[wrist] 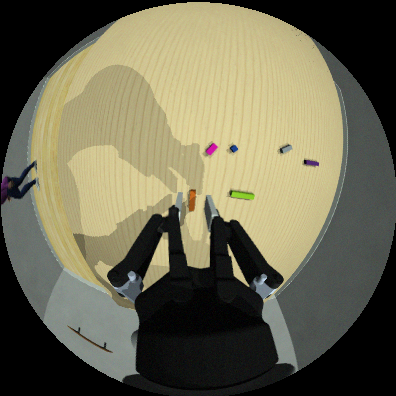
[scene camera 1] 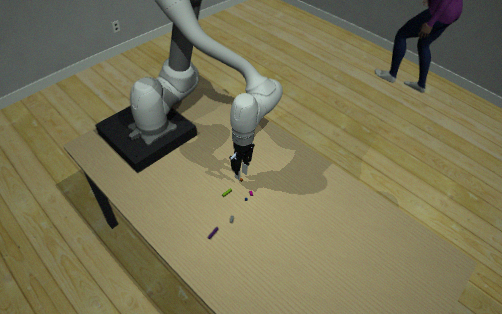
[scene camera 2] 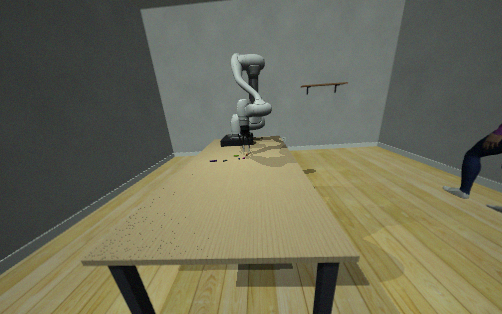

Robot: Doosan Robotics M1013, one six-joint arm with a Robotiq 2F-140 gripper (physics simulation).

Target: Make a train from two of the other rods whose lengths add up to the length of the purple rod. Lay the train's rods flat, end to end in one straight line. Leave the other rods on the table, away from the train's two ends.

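Frame: origin at the arm's base, x back, y right, z up, level; metres.
Seen in the pictures: gripper, fingertip midpoint: (wrist: 193,200) (scene camera 1: 241,175) (scene camera 2: 246,151); arm's base, link origin: (scene camera 1: 152,128) (scene camera 2: 238,137).
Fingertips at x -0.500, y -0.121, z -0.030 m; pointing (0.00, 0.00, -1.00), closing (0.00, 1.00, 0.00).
Observation:
Offsets run from my fingertips to a thing's top centre. Level surfaces: height alone.
My gripper (scene camera 1: 241,175) (wrist: 193,200) is partly open, low over the table, with a gap on both sides of the orange rod. The orange rod {dy -0.001, dx +0.012, dz -0.026 m} (scene camera 1: 241,180) (wrist: 192,200) lies between the open fingers, nearer the left one in the wrist view. The lime green rod {dy +0.096, dx -0.009, dz -0.026 m} (scene camera 1: 227,192) (wrist: 242,195) lies right of the gripper in the wrist view. The magenta rod {dy +0.021, dx -0.086, dz -0.026 m} (scene camera 1: 251,193) (wrist: 211,149) and the small blue rod {dy +0.061, dx -0.094, dz -0.026 m} (scene camera 1: 246,199) (wrist: 233,148) lie near each other, apart. The grey rod {dy +0.178, dx -0.124, dz -0.026 m} (scene camera 1: 231,219) (wrist: 286,149) and the purple rod {dy +0.280, dx -0.118, dz -0.026 m} (scene camera 1: 213,233) (wrist: 311,163) lie farther off. No two rods touch.
The wooden table {dz -0.036 m} (scene camera 1: 325,250) (scene camera 2: 225,215) carries the rods and the robot's black base block (scene camera 1: 140,161). The arm's shadow falls across the table beside the gripper. A person (scene camera 1: 425,45) stands on the floor beyond the table. A wall shelf (scene camera 2: 324,84) hangs on the back wall.

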